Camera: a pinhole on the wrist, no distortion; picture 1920 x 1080 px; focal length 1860.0 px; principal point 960.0 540.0 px. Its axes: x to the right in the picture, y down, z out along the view. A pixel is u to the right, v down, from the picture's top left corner.
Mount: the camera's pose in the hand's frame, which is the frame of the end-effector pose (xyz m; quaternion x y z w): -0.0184 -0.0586 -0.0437 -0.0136 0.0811 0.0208 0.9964
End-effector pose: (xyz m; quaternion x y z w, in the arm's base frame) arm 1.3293 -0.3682 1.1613 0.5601 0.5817 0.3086 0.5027
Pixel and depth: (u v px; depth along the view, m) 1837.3 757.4 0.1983
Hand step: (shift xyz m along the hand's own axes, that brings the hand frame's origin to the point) 0.1047 -0.0257 0.1362
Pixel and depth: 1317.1 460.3 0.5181
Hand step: 0.1641 -0.0611 0.4518
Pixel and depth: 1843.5 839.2 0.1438
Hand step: 0.0711 -0.0284 0.0865
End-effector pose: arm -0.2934 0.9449 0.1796 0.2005 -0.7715 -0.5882 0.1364
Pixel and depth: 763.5 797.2 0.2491
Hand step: -0.0057 -0.0176 0.2055
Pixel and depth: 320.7 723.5 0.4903
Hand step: -0.1077 -0.0020 0.4662
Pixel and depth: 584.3 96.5 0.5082
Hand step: -0.0325 -0.1682 0.4772
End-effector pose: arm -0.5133 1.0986 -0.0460 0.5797 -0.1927 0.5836 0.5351
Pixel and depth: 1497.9 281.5 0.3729
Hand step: 0.1502 -0.0948 0.3079
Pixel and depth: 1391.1 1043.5 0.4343
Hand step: 0.1457 0.0760 0.3656
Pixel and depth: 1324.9 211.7 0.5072
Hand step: 0.1653 -0.1287 0.4426
